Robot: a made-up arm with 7 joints.
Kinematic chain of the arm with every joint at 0, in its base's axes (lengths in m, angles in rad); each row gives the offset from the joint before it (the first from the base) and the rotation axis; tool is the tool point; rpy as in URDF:
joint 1: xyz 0 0 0.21 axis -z
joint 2: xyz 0 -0.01 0.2 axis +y
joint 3: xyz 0 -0.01 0.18 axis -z
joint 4: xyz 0 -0.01 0.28 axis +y
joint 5: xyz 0 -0.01 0.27 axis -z
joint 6: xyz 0 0 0.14 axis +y
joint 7: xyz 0 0 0.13 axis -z
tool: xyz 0 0 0 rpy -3.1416 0 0
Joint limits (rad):
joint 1: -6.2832..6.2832
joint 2: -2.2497..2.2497
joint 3: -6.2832..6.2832
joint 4: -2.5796..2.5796
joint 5: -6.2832..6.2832
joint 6: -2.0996..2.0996
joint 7: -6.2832..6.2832
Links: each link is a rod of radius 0.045 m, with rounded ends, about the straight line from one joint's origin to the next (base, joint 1, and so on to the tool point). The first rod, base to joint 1, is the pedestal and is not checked.
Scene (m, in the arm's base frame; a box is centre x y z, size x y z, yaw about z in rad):
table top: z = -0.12
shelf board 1: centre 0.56 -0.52 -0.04 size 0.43 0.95 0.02 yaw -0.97
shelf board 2: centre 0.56 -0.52 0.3 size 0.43 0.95 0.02 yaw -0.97
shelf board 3: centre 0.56 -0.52 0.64 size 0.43 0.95 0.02 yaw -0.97
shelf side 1: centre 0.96 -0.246 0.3 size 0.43 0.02 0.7 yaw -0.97
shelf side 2: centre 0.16 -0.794 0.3 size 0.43 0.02 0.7 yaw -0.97
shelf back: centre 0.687 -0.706 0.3 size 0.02 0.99 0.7 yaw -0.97
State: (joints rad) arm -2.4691 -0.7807 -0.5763 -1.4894 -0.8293 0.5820 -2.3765
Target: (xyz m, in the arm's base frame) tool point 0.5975 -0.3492 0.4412
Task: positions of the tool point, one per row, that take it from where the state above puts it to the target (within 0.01 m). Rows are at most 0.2 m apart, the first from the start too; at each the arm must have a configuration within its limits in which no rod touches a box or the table.
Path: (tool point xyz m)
1: 0.5975 -0.3492 0.4412

